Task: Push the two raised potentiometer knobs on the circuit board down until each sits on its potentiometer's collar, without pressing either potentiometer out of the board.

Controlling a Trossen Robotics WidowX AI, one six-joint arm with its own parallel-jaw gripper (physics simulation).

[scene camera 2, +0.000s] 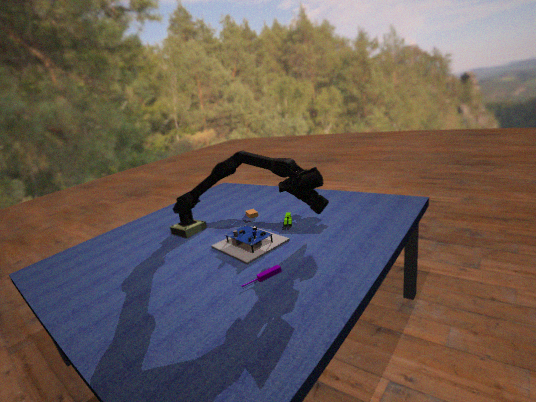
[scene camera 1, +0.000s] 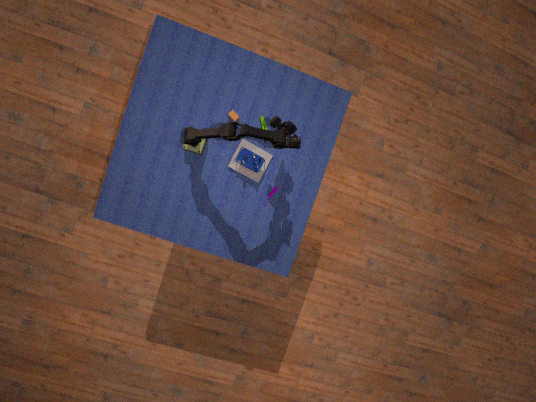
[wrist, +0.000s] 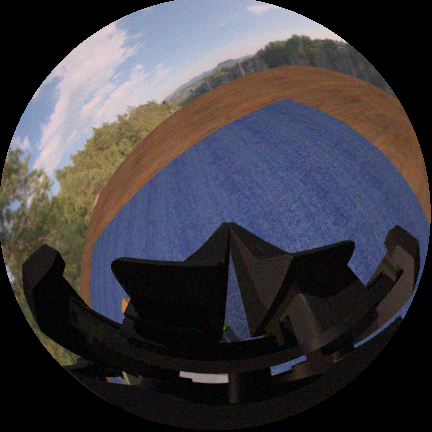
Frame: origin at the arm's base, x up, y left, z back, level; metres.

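Seen in the pictures: gripper, fingertip midpoint: [scene camera 2: 315, 199] [scene camera 1: 285, 121] [wrist: 227, 227]; arm's base at its link origin: [scene camera 2: 187, 223] [scene camera 1: 193, 140].
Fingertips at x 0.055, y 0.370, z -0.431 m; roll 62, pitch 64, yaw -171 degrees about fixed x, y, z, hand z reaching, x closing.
Offsets run from my fingertips to a thing's top centre. "pt": to the spot under its first point. Level surfaces: height alone.
The blue circuit board @(dx -0.049 m) [scene camera 1: 248, 162] [scene camera 2: 242, 238] stands on short dark legs above a light grey plate @(pt dy -0.372, dx -0.081, dz -0.034 m) [scene camera 1: 259, 179] [scene camera 2: 246, 258]. Several small dark and light parts stick up from the board; which of them are the two potentiometer knobs, and how high they sit, is too small to tell. My gripper [scene camera 1: 300, 143] [scene camera 2: 322, 207] [wrist: 227, 227] is shut and empty, its fingertips meeting in the wrist view. It hangs high above the table, past the board on the side away from the arm's base, and touches nothing. The board does not show in the wrist view.
A green object @(dy -0.067, dx -0.077, dz +0.105 m) [scene camera 1: 263, 122] [scene camera 2: 287, 219] and an orange block @(dy -0.109, dx -0.069, dz +0.300 m) [scene camera 1: 233, 115] [scene camera 2: 251, 213] lie on the blue table beyond the board. A purple screwdriver-like tool @(dy -0.424, dx -0.071, dz -0.146 m) [scene camera 1: 272, 192] [scene camera 2: 269, 273] lies on the other side. The arm's olive base [scene camera 1: 200, 146] [scene camera 2: 188, 229] stands to the left.
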